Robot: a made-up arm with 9 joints. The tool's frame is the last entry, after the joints.
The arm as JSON. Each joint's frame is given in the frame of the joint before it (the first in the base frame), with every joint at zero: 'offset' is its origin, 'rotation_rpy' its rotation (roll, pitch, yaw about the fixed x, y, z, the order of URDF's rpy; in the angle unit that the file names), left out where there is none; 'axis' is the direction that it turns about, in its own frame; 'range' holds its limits. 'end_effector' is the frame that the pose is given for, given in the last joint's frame.
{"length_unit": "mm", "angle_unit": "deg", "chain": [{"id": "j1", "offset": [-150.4, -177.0, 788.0], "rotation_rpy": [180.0, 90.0, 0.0], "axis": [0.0, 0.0, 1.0], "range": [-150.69, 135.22]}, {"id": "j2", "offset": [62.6, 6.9, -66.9], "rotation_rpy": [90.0, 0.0, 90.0], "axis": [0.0, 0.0, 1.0], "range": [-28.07, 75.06]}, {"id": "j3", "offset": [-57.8, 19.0, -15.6], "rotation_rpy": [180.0, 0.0, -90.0], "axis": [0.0, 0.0, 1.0], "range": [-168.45, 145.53]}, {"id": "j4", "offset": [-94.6, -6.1, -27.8], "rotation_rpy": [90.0, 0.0, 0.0], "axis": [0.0, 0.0, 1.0], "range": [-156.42, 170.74]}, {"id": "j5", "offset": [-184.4, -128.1, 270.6], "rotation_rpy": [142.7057, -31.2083, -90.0], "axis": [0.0, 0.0, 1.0], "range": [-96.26, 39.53]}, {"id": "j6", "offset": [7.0, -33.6, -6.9], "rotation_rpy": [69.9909, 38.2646, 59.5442], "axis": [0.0, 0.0, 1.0], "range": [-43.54, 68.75]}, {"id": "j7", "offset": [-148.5, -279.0, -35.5], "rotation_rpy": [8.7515, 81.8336, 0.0], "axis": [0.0, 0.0, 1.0], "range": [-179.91, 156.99]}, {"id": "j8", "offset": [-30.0, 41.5, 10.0], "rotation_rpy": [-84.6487, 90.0, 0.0], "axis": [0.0, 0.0, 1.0], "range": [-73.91, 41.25]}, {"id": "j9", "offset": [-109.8, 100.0, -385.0], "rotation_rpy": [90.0, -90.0, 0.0], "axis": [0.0, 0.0, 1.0], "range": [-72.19, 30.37]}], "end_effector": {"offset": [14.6, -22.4, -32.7], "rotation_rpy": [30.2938, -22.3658, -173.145]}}
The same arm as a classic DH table. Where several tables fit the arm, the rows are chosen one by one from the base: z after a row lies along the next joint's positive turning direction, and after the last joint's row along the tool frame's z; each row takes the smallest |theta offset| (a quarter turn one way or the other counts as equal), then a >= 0, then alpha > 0; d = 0 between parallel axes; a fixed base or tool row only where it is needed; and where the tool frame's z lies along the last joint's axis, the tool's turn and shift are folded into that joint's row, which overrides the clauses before.
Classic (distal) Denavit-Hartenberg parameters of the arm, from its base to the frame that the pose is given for. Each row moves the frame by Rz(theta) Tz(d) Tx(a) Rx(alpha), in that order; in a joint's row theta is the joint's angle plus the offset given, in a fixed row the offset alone. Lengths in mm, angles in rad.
base (fixed): d 788; theta_offset -1.5708; a 177; alpha 1.5708
j1: d 83.5; theta_offset 0; a 6.9; alpha 1.5708
j2: d 0; theta_offset -0.3176; a -60.8; alpha 3.1416
j3: d -74.8; theta_offset 1.2532; a -94.6; alpha 1.5708
j4: d 485.2; theta_offset -0.9734; a 2.2; alpha 2.3191
j5: d 294.8; theta_offset -1.0952; a 29.9; alpha -1.2988
j6: d -3.2; theta_offset 0.7182; a 298.5; alpha -1.4299
j7: d -94.9; theta_offset 1.4992; a -33.7; alpha -1.5708
j8: d -346.5; theta_offset -1.5708; a 109.8; alpha -1.5708
j9: d -114.6; theta_offset 1.1131; a -23; alpha 0.646
tool (fixed): d -22.7; theta_offset 0.6842; a 0; alpha 0
Joint limits (rad, base to tool): -2.63..2.36 -0.4899..1.31 -2.94..2.54 -2.73..2.98 -1.6801..0.6899 -0.7599..1.1999 -3.14..2.74 -1.29..0.7199 -1.26..0.5301

